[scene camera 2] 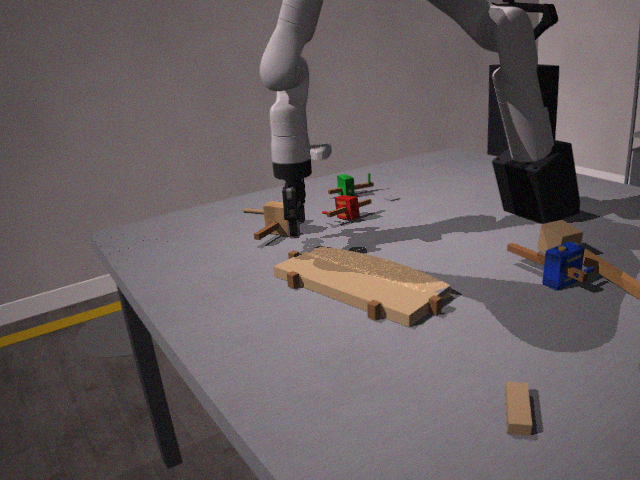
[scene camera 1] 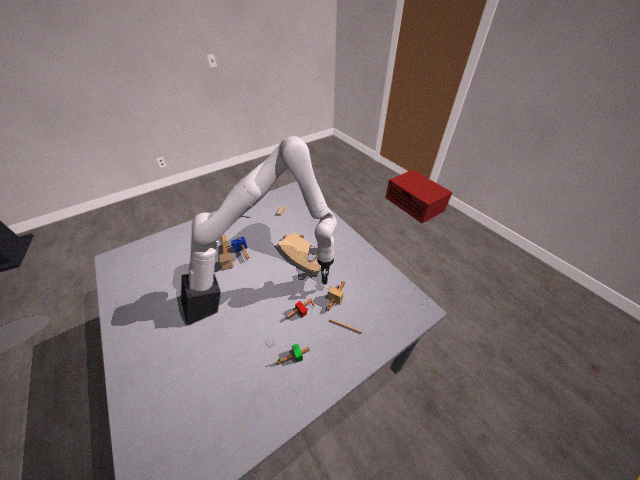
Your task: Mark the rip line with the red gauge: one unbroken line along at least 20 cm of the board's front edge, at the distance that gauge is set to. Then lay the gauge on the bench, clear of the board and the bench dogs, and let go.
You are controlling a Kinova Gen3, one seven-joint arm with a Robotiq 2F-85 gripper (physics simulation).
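Places are measured from the arm's base along level axes (x left, y back, z up), in centimetres.
Pixels of known places: gripper, between the fingertips: [scene camera 2: 297, 229] [scene camera 1: 325, 275]; arm's base, origin of its link: [scene camera 2: 531, 151] [scene camera 1: 201, 282].
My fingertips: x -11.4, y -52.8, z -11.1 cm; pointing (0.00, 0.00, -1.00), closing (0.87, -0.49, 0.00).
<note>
For each thing: its top centre in the pictures, then the offset to it from my fingertips.
- red gauge, centre of its top: [scene camera 2: 347, 196] [scene camera 1: 300, 305] dy +17.1, dx -10.9, dz +1.3 cm
- pale board, centre of its top: [scene camera 2: 361, 273] [scene camera 1: 302, 251] dy +3.3, dx +20.9, dz -2.3 cm
- plain wooden gauge, centre of its top: [scene camera 2: 277, 205] [scene camera 1: 336, 289] dy -0.3, dx -10.6, dz +2.4 cm
- green gauge, centre of its top: [scene camera 2: 350, 175] [scene camera 1: 292, 351] dy +27.0, dx -27.7, dz +1.0 cm
- blue gauge, centre of its top: [scene camera 2: 550, 240] [scene camera 1: 239, 243] dy +32.6, dx +36.5, dz +2.6 cm
- thin stick, centre of its top: [scene camera 1: 346, 325] dy +2.2, dx -25.2, dz -3.2 cm
- small wood block, centre of its top: [scene camera 2: 518, 402] [scene camera 1: 280, 209] dy +2.3, dx +60.6, dz -2.8 cm
The red gauge [scene camera 1: 301, 308] [scene camera 2: 353, 208] lies on the bench, apart from the board, with its brown stem through the red block. The pale board [scene camera 1: 296, 250] [scene camera 2: 356, 289] lies flat among small brown bench dogs [scene camera 2: 374, 310]; the arm's shadow falls on it. No marked line can be made out on it. My gripper [scene camera 1: 324, 282] [scene camera 2: 293, 234] is open and empty, pointing down low over the bench, between the board's end and a plain wooden gauge [scene camera 1: 335, 295] [scene camera 2: 273, 211]. The fingers are seen nearly edge-on. The red gauge is a short way from the fingers.
A green gauge [scene camera 1: 297, 352] [scene camera 2: 343, 184] lies beyond the red one. A blue gauge [scene camera 1: 238, 243] [scene camera 2: 555, 268] lies beside a wooden mallet [scene camera 1: 225, 261] near the arm's base [scene camera 1: 200, 304]. A thin stick [scene camera 1: 345, 326] and a small wood block [scene camera 1: 280, 210] [scene camera 2: 518, 405] also lie on the bench.
</note>
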